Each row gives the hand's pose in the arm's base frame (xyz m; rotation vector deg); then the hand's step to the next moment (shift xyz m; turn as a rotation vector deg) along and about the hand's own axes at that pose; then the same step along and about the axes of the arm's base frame.
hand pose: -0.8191 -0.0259 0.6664 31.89 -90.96 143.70
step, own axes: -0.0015 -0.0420 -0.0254 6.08 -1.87 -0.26
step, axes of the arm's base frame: 0.0076 0.0414 0.0253 -5.14 0.50 3.73
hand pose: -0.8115 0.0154 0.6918 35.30 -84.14 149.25
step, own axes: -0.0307 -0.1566 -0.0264 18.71 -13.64 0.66
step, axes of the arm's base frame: 0.0623 0.1094 0.1016 -13.25 4.52 18.46
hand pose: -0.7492 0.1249 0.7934 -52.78 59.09 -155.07
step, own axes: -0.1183 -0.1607 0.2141 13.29 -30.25 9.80
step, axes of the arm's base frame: 0.2370 0.0356 0.1679 -1.71 13.60 31.62
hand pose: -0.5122 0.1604 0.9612 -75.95 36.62 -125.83
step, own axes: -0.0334 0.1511 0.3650 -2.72 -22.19 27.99
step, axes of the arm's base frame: 0.3669 -0.1456 0.0370 22.49 14.90 23.57
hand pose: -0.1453 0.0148 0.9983 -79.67 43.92 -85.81
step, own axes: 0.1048 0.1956 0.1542 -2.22 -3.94 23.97
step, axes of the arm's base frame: 0.1982 -0.1482 -0.1085 22.42 6.93 6.66
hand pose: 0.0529 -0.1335 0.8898 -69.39 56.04 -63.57
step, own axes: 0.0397 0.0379 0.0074 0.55 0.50 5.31
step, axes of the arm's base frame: 0.0195 -0.0368 -0.0365 5.33 0.54 0.12
